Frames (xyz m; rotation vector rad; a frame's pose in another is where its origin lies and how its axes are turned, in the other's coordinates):
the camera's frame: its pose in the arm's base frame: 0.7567 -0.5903 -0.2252 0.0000 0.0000 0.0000
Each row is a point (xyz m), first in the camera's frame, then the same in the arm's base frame.
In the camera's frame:
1: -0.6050 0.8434 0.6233
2: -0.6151 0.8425 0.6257
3: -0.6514 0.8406 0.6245
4: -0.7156 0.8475 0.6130
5: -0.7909 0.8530 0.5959
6: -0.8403 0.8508 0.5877
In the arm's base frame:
1: 0.1517 0.2531 0.3981
2: 0.1416 0.2522 0.4005
3: 0.1053 0.2503 0.3993
4: 0.0411 0.2572 0.3878
5: -0.0342 0.2627 0.3707
6: -0.0836 0.2605 0.3625

